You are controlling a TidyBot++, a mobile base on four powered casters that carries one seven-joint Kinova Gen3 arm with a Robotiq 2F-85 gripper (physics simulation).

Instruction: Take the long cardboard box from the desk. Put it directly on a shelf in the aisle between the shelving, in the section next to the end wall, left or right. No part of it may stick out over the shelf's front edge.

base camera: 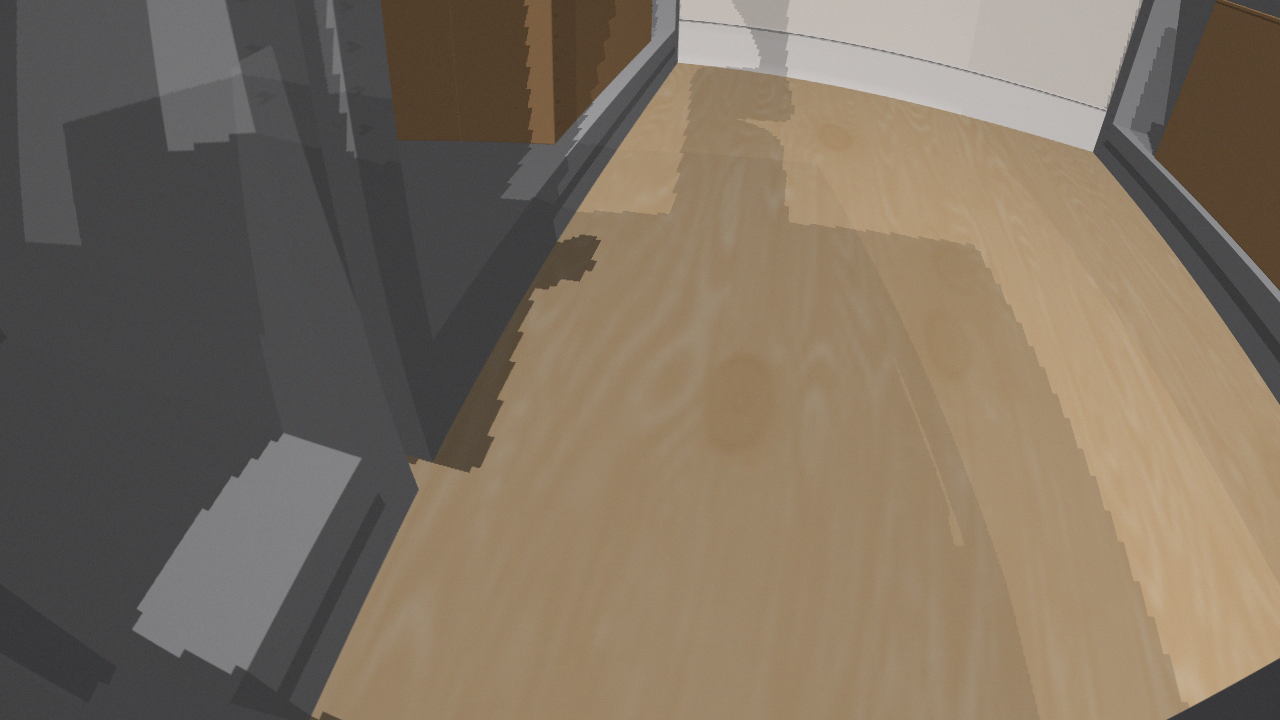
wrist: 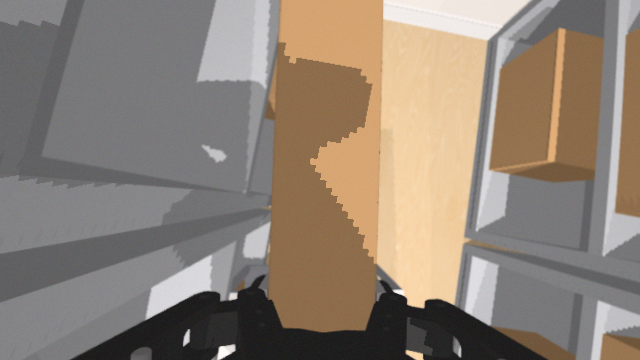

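Observation:
The long cardboard box is a tan bar that runs from the fingers up to the top edge of the wrist view, partly in shadow; its far end is cut off. My gripper is shut on its near end. The box hangs in the aisle between the shelving on the left and the shelving on the right. The white end wall closes the aisle at the far end. The gripper and the held box do not show in the base view.
Cardboard boxes stand on the left shelving and on the right shelving. A grey shelf board lies close to the left of the held box. The wooden floor runs along the aisle to the end wall.

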